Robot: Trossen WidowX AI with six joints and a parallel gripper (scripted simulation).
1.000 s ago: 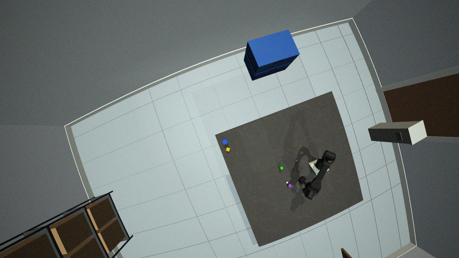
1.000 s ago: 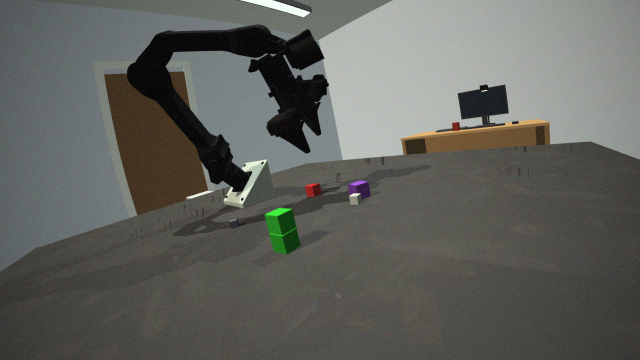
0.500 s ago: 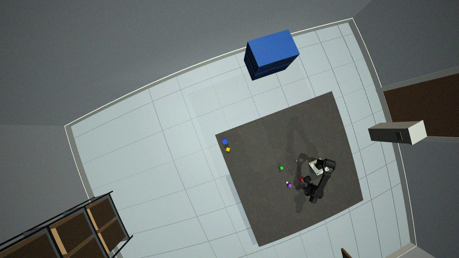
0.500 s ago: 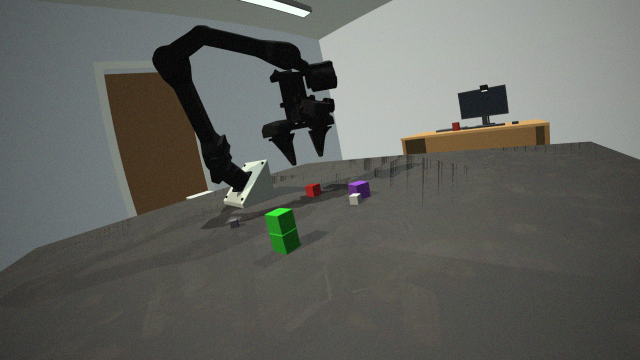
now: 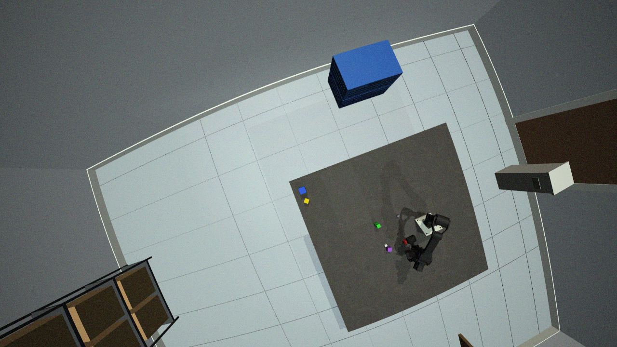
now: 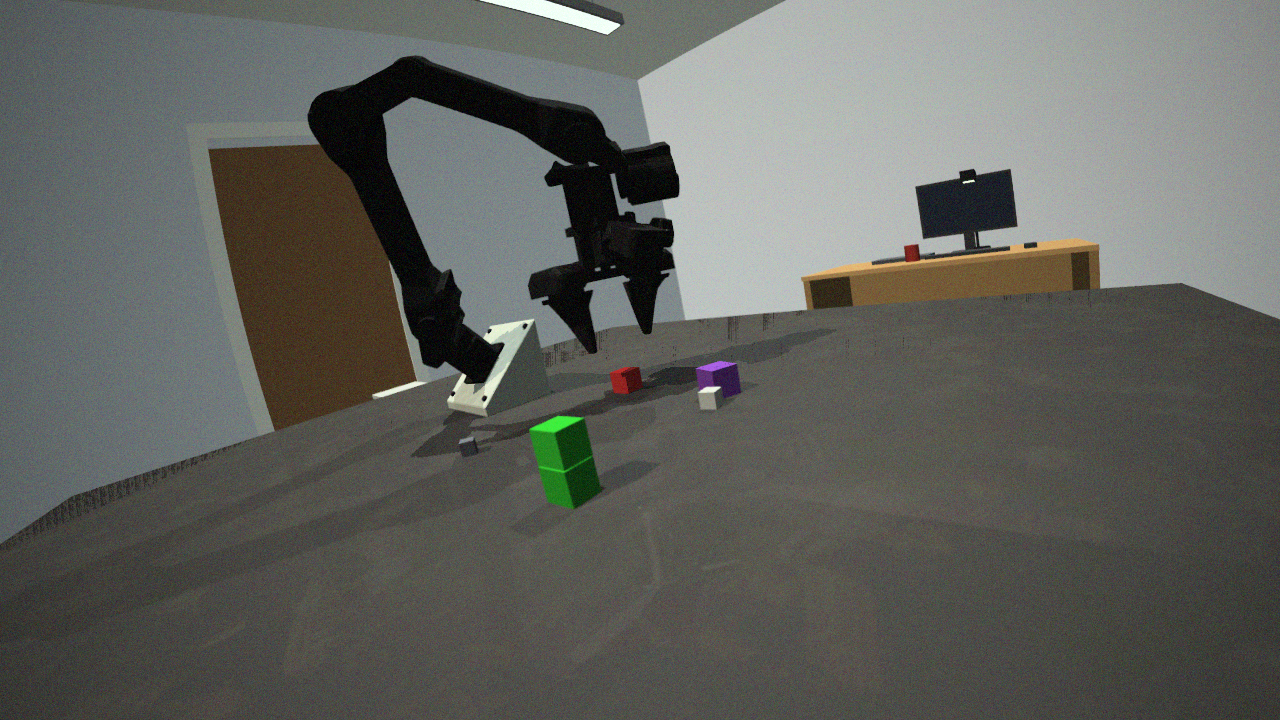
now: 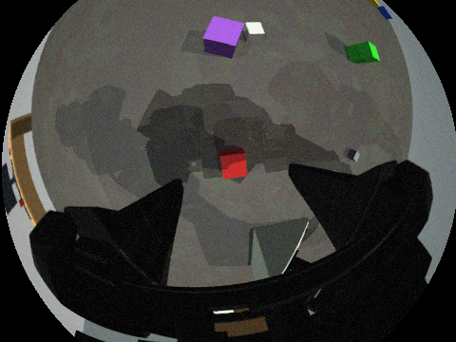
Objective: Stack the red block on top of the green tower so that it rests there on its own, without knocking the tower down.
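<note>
Now: gripper tip 5 cm above the red block. From my gripper tip the other things lie so: tiny grey cube: 21 cm to the right, 5 cm below, 2 cm behind; then small white cube: 14 cm ahead, 5 cm below, 4 cm to the right; then purple cube: 13 cm ahead, 4 cm below, 1 cm to the right.
</note>
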